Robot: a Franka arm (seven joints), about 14 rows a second.
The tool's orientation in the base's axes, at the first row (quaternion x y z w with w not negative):
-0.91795, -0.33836, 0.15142, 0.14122
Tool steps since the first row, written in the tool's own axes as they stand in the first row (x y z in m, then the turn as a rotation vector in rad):
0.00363, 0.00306, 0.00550, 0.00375, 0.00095, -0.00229
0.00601, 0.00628, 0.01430, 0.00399, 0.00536, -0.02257
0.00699, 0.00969, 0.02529, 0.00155, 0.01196, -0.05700
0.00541, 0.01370, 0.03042, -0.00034, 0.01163, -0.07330
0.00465, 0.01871, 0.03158, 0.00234, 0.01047, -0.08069
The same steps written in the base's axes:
0.00235, 0.00104, -0.00680, 0.00412, 0.00144, 0.00107
0.00265, 0.00164, -0.01644, 0.01443, -0.00481, 0.01797
0.00123, 0.00152, -0.02790, 0.02934, -0.01665, 0.04750
0.00048, -0.00165, -0.03375, 0.03386, -0.02022, 0.06287
0.00240, -0.00564, -0.03649, 0.03790, -0.01875, 0.06956

